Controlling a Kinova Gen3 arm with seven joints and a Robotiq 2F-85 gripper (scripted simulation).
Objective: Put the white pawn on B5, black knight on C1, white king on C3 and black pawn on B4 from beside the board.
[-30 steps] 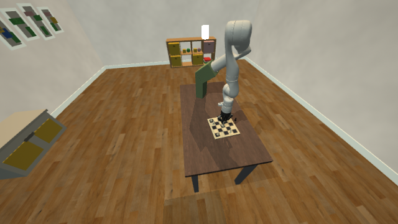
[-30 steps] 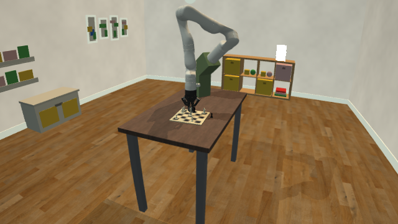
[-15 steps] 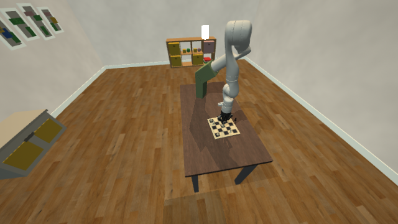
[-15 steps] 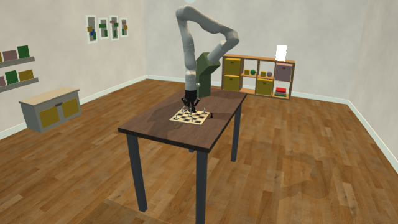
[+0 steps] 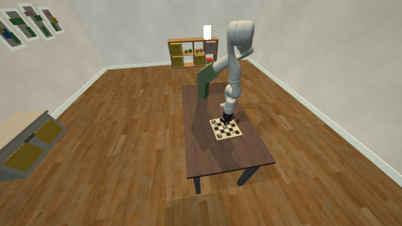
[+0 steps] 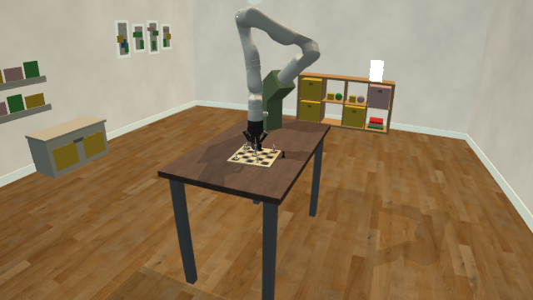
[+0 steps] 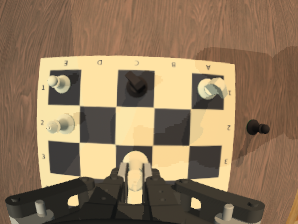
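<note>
Now: hand 20 mm above the white king. Also, from my hand: black pawn 130 mm to the left, 60 mm behind, 40 mm below; then black knight 80 mm behind, 40 mm below, 10 mm to the right; then chessboard 50 mm below.
</note>
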